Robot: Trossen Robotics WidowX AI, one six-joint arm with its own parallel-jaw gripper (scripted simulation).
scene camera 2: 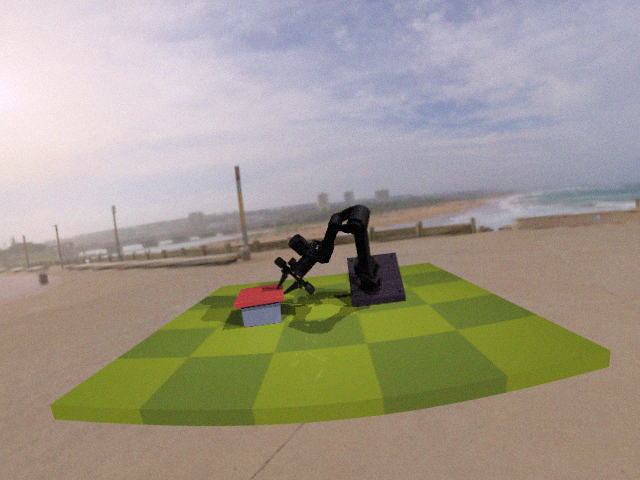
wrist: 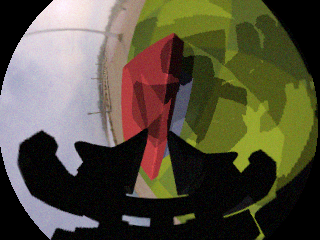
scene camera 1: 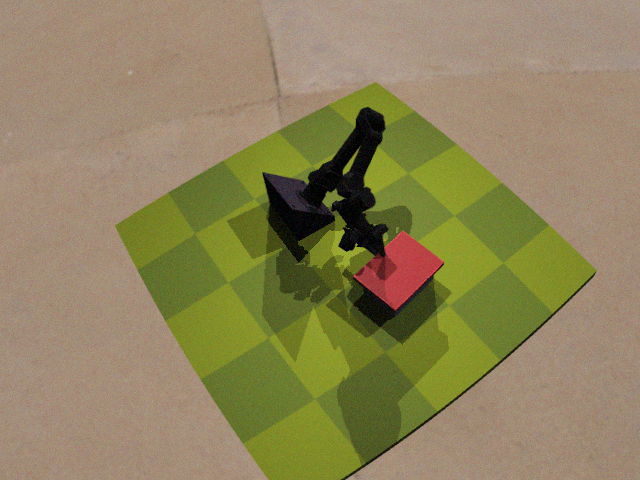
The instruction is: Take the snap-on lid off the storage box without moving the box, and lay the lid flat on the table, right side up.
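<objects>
Scene camera 2 shows the gripper together with a red lid, and scene camera 1 shows the gripper and the lid as well. The gripper is also visible in the wrist view (158,132), while the red lid appears in the wrist view (148,94). On the gripper, (scene camera 2: 281,277) and (scene camera 1: 376,247) are the same spot. For the red lid, (scene camera 1: 405,254) is the same spot as (scene camera 2: 265,294).
</objects>
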